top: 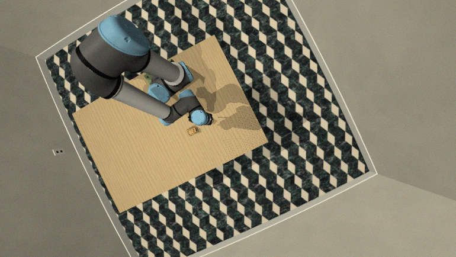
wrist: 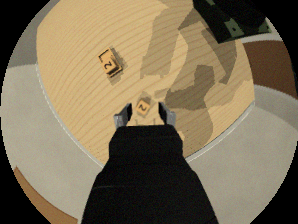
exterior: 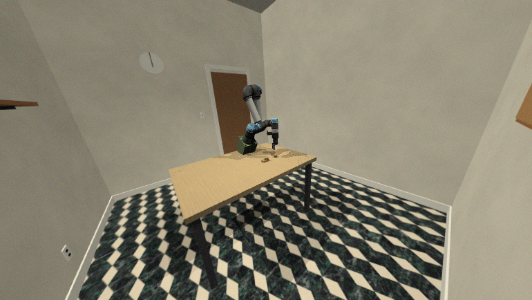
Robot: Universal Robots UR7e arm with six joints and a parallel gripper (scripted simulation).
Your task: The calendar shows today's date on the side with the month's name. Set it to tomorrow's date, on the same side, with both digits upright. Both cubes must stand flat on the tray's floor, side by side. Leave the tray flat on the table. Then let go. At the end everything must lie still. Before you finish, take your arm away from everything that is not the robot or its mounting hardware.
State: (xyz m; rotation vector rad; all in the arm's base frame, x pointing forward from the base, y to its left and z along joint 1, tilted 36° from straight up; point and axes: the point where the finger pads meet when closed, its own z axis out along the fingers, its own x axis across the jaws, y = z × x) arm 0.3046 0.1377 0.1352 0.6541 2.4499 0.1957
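Right now the wooden cube is 20 mm ahead of my hand, 10 mm to the left of it and 100 mm below it. The rest, counted from my hand: wooden tray 30 mm ahead, 150 mm to the right, 110 mm below.
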